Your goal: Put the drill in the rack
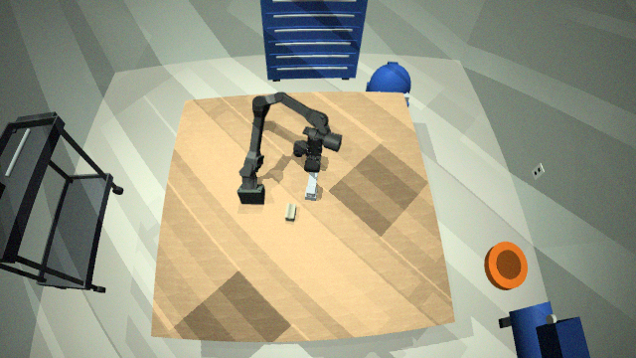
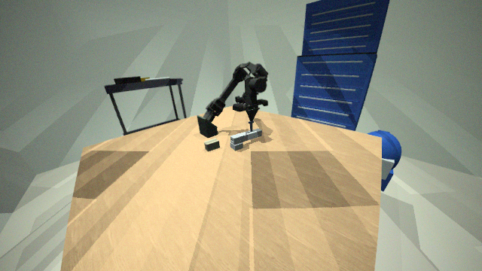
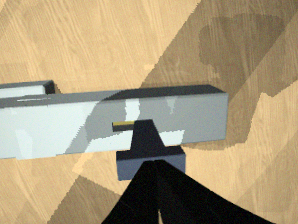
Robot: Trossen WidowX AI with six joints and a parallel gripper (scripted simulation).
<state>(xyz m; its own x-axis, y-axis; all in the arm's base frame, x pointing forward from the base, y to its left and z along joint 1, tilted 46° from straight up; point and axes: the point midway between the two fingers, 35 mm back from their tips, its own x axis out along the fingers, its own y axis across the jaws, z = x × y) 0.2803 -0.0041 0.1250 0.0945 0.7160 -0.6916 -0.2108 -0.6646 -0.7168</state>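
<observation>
Now: the key 30 mm below my gripper tip. The rest, counted from my gripper tip: rack: 120 mm behind, 180 mm to the right, 100 mm below; then light grey block: 10 mm behind, 40 mm to the right, 80 mm below; then drill: 10 mm behind, 60 mm to the right, 70 mm below.
</observation>
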